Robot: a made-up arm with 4 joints. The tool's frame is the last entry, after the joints. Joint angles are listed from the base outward. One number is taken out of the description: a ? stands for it. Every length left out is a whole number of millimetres.
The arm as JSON. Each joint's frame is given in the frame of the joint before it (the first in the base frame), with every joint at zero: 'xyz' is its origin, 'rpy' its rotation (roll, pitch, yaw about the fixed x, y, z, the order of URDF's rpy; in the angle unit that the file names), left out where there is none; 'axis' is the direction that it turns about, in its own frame. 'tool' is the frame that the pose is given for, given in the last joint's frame.
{
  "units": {
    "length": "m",
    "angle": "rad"
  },
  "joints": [
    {
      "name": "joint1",
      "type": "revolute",
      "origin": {
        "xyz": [
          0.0,
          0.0,
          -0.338
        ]
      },
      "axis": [
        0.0,
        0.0,
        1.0
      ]
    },
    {
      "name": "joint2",
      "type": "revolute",
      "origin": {
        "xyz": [
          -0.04,
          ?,
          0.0
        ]
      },
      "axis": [
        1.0,
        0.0,
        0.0
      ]
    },
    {
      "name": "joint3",
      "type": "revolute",
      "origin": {
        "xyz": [
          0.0,
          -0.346,
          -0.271
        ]
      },
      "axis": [
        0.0,
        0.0,
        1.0
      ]
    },
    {
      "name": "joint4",
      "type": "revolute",
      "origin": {
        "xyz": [
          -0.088,
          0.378,
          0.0
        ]
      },
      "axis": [
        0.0,
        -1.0,
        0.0
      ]
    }
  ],
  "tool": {
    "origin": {
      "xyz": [
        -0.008,
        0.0,
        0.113
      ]
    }
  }
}
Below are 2 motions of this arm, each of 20 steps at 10 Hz.
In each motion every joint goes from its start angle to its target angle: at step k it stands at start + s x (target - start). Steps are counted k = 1, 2, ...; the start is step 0. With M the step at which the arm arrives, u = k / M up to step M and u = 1 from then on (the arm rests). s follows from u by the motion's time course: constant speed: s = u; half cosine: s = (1 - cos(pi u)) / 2; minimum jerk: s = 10 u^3 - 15 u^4 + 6 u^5.
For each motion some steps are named. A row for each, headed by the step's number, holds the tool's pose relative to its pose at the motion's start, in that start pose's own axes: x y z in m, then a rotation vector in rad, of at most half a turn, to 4 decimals.
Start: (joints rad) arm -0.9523 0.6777 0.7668 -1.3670
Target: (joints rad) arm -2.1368 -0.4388 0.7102 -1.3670
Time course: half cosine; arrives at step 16
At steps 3, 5, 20:
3: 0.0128 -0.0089 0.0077 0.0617 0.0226 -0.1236
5: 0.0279 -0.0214 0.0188 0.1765 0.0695 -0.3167
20: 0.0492 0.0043 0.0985 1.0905 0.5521 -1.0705

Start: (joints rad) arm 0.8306 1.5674 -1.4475 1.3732
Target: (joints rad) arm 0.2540 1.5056 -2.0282 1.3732
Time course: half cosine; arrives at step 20
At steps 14, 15, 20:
14: 0.2481 0.1250 -0.1659 -0.3653 0.0011 -0.5468
15: 0.2693 0.1259 -0.1779 -0.3922 0.0099 -0.5884
20: 0.3208 0.1231 -0.2068 -0.4574 0.0371 -0.6901

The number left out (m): 0.023
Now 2 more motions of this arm.
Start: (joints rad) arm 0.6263 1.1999 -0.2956 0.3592
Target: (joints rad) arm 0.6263 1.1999 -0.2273 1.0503
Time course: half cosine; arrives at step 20
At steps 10, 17, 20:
10: -0.0498 -0.0059 -0.0049 0.0174 -0.3455 0.0296
17: -0.0895 -0.0129 -0.0197 0.0416 -0.6532 0.0509
20: -0.0939 -0.0138 -0.0221 0.0451 -0.6908 0.0531

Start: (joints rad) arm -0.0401 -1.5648 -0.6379 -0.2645
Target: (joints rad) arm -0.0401 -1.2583 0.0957 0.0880
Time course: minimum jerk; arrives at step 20
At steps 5, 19, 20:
5: -0.0346 -0.0024 -0.0082 0.0069 -0.0186 0.0800
19: -0.2869 -0.1301 -0.0630 0.2368 -0.2497 0.7526
20: -0.2871 -0.1303 -0.0631 0.2373 -0.2501 0.7534

